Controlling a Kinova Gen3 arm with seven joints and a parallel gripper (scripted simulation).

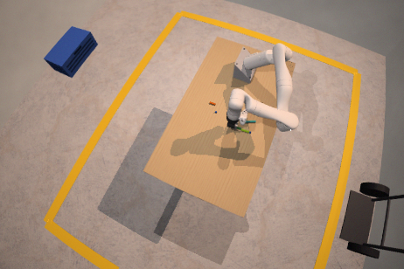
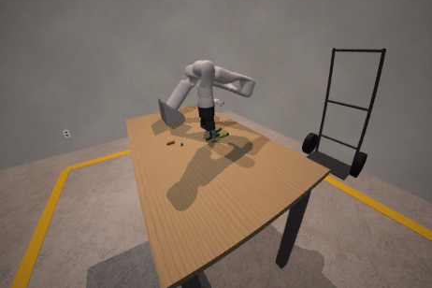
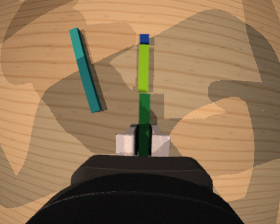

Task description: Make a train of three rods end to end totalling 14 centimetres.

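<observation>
Now: the green rod 1 cm below my hand. Also, from my hand: orange rod (19 cm to the right, 12 cm behind, 3 cm below); lime rod (7 cm to the left, 3 cm below); turquoise rod (7 cm to the left, 7 cm behind, 3 cm below).
</observation>
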